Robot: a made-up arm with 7 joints. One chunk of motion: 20 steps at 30 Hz.
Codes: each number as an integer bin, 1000 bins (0 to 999) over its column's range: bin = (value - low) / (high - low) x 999, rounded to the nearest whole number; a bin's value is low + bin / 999 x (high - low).
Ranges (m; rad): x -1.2..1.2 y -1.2..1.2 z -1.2..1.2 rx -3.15..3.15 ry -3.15..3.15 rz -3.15..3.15
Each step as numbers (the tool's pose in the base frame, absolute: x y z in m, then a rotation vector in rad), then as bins.
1 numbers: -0.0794 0.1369 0.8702 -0.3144 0.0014 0.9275
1 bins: 466 556 862 450 500 647
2 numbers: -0.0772 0.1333 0.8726 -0.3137 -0.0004 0.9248
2 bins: 467 555 863 450 499 646
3 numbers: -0.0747 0.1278 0.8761 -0.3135 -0.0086 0.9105
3 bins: 468 553 864 450 498 644
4 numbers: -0.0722 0.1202 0.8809 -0.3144 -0.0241 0.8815
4 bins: 469 550 866 450 496 639
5 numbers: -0.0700 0.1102 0.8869 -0.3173 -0.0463 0.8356
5 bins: 470 545 869 449 492 632
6 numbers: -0.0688 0.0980 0.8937 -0.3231 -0.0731 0.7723
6 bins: 471 540 872 448 488 622
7 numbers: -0.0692 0.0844 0.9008 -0.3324 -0.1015 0.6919
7 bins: 471 535 874 447 483 609
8 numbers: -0.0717 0.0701 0.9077 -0.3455 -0.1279 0.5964
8 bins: 470 529 877 445 479 594
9 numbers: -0.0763 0.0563 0.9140 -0.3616 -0.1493 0.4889
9 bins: 468 523 880 442 476 577
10 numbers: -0.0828 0.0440 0.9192 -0.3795 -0.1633 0.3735
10 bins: 465 518 882 439 474 559
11 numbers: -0.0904 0.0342 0.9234 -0.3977 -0.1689 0.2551
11 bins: 462 514 884 436 473 540
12 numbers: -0.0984 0.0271 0.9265 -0.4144 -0.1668 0.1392
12 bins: 459 511 885 434 473 522
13 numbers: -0.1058 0.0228 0.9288 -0.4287 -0.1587 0.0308
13 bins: 455 509 886 432 474 504
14 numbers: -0.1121 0.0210 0.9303 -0.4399 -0.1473 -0.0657
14 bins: 453 508 887 430 476 489
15 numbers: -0.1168 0.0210 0.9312 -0.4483 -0.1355 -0.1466
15 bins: 451 508 887 428 478 476
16 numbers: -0.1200 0.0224 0.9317 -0.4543 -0.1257 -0.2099
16 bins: 450 509 887 427 480 466
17 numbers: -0.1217 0.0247 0.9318 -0.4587 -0.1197 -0.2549
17 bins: 449 510 887 427 481 459
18 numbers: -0.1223 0.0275 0.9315 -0.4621 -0.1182 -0.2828
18 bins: 449 511 887 426 481 455
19 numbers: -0.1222 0.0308 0.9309 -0.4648 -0.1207 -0.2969
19 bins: 449 512 887 426 480 452
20 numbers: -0.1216 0.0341 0.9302 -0.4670 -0.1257 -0.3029
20 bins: 449 514 887 425 480 451
